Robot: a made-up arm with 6 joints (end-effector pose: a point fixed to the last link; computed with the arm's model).
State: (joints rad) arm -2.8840 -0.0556 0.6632 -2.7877 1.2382 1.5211
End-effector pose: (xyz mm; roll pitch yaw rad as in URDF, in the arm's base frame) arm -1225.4 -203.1 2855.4 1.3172 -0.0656 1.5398
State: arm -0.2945 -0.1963 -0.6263 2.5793 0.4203 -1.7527
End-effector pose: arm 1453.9 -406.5 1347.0 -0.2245 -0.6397 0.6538
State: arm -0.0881 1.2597 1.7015 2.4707 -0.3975 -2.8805
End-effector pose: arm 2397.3 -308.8 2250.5 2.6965 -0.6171 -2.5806
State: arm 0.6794 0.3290 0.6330 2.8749 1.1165 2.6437
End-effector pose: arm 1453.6 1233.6 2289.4 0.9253 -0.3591 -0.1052
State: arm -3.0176 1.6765 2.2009 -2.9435 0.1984 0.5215
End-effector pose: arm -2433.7 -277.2 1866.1 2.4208 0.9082 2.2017
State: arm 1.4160 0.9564 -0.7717 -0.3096 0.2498 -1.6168
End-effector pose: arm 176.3 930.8 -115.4 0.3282 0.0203 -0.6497
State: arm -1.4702 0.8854 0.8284 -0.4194 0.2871 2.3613
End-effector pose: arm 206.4 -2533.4 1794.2 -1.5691 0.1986 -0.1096
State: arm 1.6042 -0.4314 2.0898 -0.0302 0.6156 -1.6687
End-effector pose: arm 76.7 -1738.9 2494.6 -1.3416 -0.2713 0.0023
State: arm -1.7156 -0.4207 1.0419 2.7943 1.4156 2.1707
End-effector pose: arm 82.3 -3.7 3242.3 1.8289 -0.4158 -2.9138
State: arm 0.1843 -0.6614 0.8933 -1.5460 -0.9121 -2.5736
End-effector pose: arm -629.2 108.6 3275.5 2.9188 0.7737 1.1450
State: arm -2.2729 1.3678 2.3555 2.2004 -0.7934 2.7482
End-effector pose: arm -1230.9 -1154.7 2677.3 3.1390 0.5289 2.1078
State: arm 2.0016 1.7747 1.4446 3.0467 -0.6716 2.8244
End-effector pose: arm -1090.6 2496.8 665.4 2.3207 -0.9502 -0.0488
